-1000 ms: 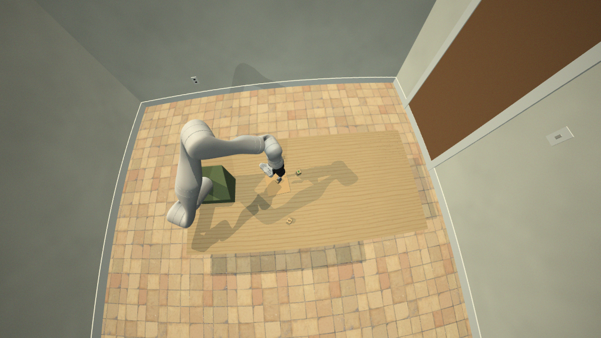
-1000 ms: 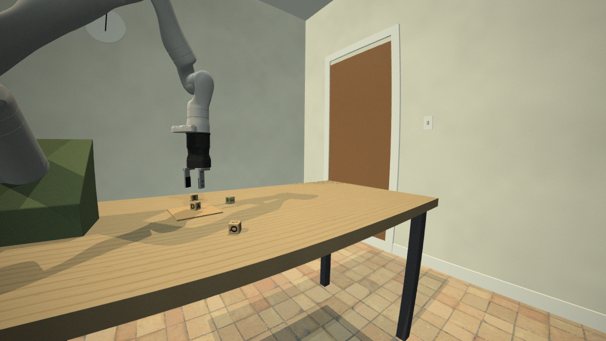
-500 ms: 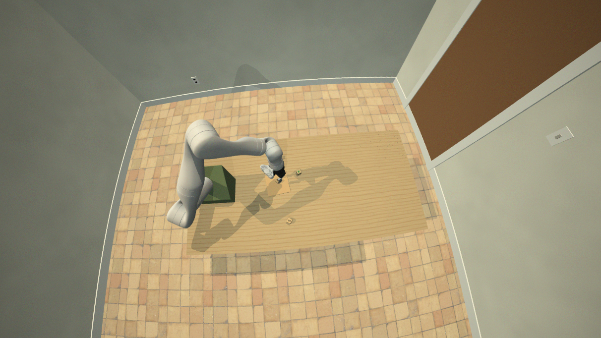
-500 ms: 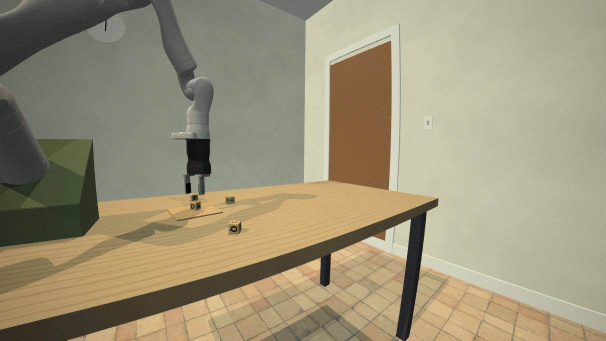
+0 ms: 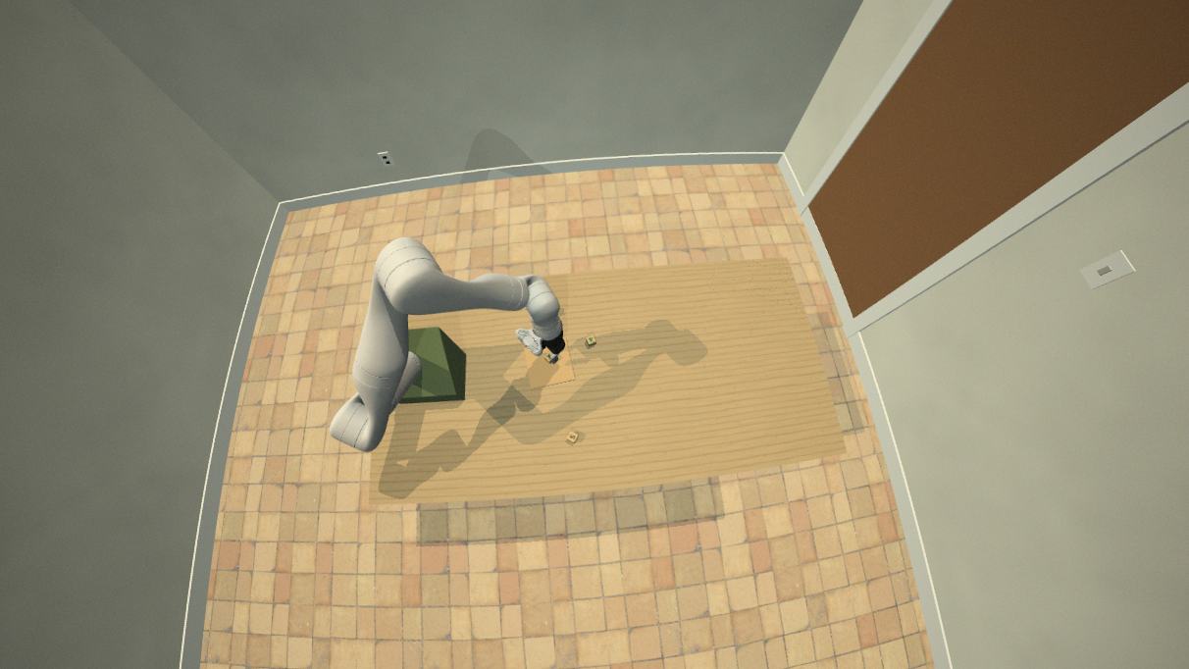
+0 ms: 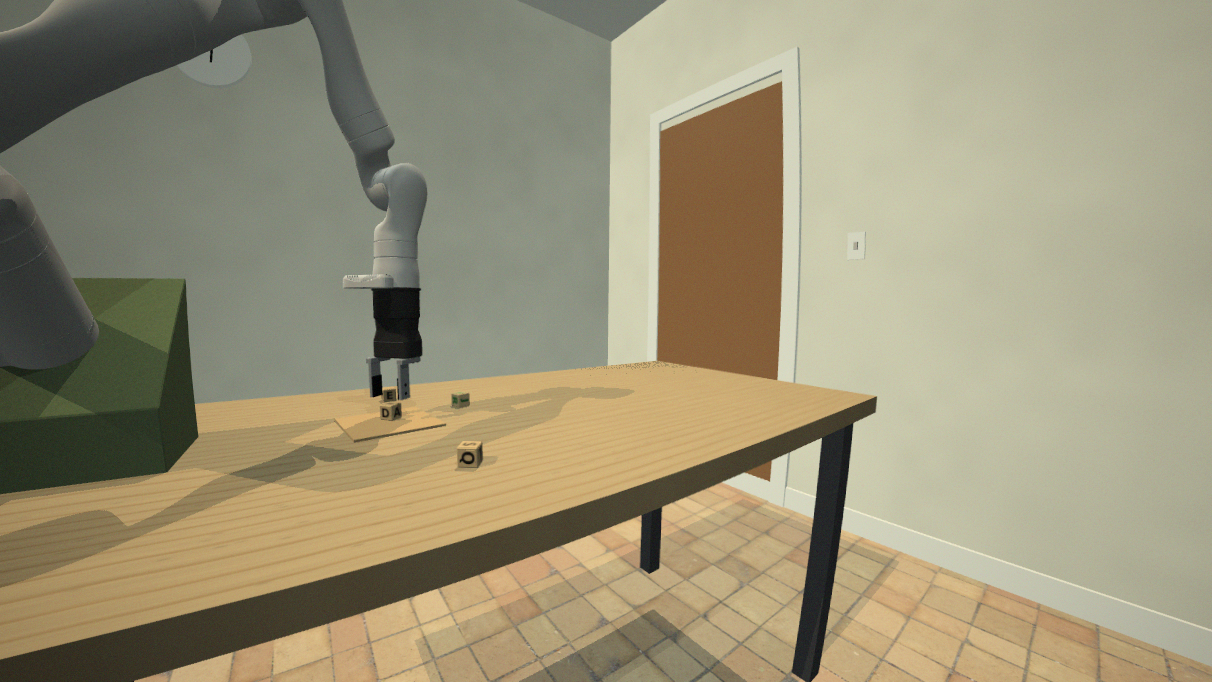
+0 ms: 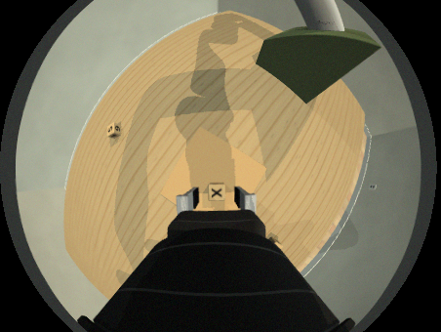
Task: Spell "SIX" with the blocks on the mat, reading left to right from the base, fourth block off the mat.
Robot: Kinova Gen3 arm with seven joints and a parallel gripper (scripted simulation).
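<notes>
My hand is 1 cm past the tan mat, 1 cm to the left of it and 6 cm above it. From my hand the other things lie so: tan block: 2 cm ahead, 26 cm to the right, 4 cm below.
</notes>
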